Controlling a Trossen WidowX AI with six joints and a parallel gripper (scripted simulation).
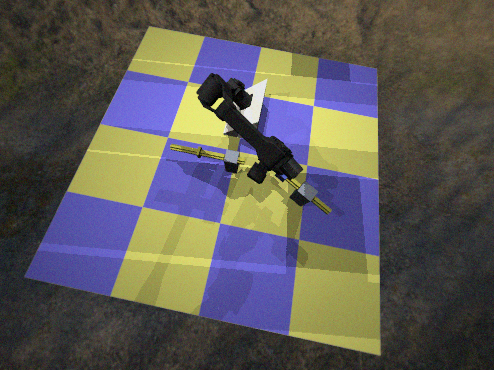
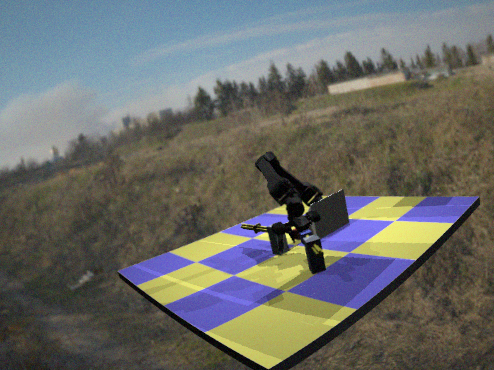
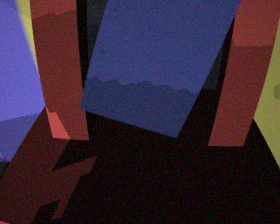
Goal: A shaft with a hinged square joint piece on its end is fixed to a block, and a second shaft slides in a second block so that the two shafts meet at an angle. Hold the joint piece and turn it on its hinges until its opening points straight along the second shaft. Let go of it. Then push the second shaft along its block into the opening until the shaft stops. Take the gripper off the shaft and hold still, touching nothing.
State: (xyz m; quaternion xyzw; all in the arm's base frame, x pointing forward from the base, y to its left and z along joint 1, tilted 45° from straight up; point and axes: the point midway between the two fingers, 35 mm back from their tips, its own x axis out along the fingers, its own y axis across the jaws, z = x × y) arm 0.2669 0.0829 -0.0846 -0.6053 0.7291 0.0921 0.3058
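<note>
My gripper tip is 10 mm short of the red joint piece, 30 mm to the right of it and 40 mm below it.
</note>
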